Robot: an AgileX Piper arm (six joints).
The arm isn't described. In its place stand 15 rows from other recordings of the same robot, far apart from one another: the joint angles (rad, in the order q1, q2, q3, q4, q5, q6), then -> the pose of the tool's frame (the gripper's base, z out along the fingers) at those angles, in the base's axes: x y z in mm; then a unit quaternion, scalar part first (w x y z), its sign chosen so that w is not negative.
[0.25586, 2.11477, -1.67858, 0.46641, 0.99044, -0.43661] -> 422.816 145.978 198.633 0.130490 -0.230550 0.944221 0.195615
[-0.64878, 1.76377, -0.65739, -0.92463, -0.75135, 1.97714] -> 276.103 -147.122 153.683 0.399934 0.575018 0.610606 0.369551
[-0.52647, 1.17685, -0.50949, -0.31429, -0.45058, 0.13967] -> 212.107 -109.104 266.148 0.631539 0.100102 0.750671 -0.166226
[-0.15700, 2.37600, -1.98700, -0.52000, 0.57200, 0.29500] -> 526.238 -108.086 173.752 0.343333 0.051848 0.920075 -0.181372
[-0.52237, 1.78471, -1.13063, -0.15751, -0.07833, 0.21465] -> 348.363 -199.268 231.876 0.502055 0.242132 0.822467 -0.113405
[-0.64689, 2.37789, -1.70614, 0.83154, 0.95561, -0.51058] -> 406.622 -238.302 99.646 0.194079 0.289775 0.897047 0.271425
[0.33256, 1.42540, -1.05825, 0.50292, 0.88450, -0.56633] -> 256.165 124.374 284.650 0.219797 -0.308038 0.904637 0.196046
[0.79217, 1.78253, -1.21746, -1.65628, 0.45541, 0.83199] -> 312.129 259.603 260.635 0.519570 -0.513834 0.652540 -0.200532
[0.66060, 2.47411, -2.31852, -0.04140, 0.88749, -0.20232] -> 435.979 335.086 198.009 0.299039 -0.405402 0.862396 0.049976
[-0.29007, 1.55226, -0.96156, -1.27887, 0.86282, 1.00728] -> 274.135 -150.919 258.361 0.248863 0.211489 0.841371 -0.430621
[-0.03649, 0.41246, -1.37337, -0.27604, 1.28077, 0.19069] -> -52.257 -21.874 480.495 0.622378 0.138645 0.766162 -0.080117
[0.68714, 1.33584, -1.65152, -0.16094, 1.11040, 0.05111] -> 211.302 156.483 466.993 0.417909 -0.285279 0.859223 0.075518
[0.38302, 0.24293, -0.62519, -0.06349, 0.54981, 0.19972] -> 37.782 11.971 354.242 0.658000 -0.075834 0.730691 0.165454
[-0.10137, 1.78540, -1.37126, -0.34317, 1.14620, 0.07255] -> 348.190 -63.462 245.005 0.045800 0.023049 0.985864 -0.159507
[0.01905, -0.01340, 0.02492, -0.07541, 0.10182, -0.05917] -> 56.446 0.378 196.358 0.696590 -0.052156 0.714285 -0.042894
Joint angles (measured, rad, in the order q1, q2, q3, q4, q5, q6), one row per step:
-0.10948, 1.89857, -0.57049, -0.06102, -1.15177, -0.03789
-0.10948, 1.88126, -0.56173, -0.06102, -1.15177, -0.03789
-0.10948, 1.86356, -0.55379, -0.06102, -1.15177, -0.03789
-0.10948, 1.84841, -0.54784, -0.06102, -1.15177, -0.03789
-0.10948, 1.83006, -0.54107, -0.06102, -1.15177, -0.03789
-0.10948, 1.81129, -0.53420, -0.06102, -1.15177, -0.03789
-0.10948, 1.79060, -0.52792, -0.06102, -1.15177, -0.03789
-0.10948, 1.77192, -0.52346, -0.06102, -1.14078, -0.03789
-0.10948, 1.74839, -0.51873, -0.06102, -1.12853, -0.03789
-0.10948, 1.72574, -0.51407, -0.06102, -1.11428, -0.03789
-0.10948, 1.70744, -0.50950, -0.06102, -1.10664, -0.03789
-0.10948, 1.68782, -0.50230, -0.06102, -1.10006, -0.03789
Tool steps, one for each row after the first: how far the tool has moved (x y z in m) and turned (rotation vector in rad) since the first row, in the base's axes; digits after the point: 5 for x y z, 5 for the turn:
-0.00239, 0.00026, 0.00382, -0.00093, -0.00850, 0.00000
-0.00464, 0.00051, 0.00787, -0.00200, -0.01820, 0.00000
-0.00642, 0.00071, 0.01146, -0.00301, -0.02735, 0.00000
-0.00854, 0.00094, 0.01583, -0.00427, -0.03886, 0.00000
-0.01075, 0.00118, 0.02026, -0.00557, -0.05068, 0.00000
-0.01298, 0.00143, 0.02534, -0.00715, -0.06501, 0.00000
-0.01481, 0.00160, 0.02913, -0.00812, -0.06817, -0.00024
-0.01700, 0.00182, 0.03416, -0.00953, -0.07463, -0.00052
-0.01923, 0.00203, 0.03869, -0.01073, -0.07829, -0.00087
-0.02127, 0.00223, 0.04247, -0.01182, -0.08431, -0.00106
-0.02399, 0.00251, 0.04610, -0.01282, -0.09008, -0.00123

